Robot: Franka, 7 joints.
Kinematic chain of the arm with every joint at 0, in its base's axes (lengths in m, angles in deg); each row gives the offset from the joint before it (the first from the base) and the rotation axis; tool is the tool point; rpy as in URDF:
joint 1: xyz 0 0 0.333 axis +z
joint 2: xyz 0 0 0 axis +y
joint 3: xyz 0 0 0.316 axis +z
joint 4: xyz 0.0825 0 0 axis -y
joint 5: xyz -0.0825 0 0.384 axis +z
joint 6: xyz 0 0 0 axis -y
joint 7: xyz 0.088 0 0 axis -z
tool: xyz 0 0 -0.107 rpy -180 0 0
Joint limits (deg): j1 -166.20..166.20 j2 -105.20..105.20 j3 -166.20..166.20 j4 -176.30..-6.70 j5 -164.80..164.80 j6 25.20..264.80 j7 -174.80..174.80
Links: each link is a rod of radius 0.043 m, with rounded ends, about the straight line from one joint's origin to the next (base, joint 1, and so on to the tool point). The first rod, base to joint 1, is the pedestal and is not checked.
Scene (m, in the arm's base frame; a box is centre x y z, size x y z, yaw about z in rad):
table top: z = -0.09
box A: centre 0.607 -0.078 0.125 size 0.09 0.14 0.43 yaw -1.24
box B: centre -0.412 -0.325 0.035 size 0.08 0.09 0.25 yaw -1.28
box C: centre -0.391 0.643 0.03 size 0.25 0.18 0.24 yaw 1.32
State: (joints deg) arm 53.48 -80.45 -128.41 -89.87 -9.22 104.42 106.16
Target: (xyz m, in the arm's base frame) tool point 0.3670 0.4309 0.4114
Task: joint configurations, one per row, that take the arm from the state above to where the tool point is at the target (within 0.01 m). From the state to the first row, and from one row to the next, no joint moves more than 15 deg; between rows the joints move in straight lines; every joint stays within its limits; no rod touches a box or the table.
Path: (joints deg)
1: 65.77 -77.83 -117.35 -92.27 -7.95 105.30 106.16
2: 78.05 -75.20 -106.30 -94.66 -6.69 106.18 106.16
3: 90.34 -72.58 -95.24 -97.06 -5.42 107.06 106.16
4: 102.63 -69.95 -84.19 -99.45 -4.15 107.94 106.16
5: 114.67 -69.01 -84.81 -102.94 -4.22 109.32 106.16
6: 126.71 -68.07 -85.44 -106.44 -4.28 110.71 106.16
7: 138.75 -67.13 -86.06 -109.93 -4.35 112.10 106.16
8: 150.79 -66.18 -86.69 -113.42 -4.41 113.49 106.16

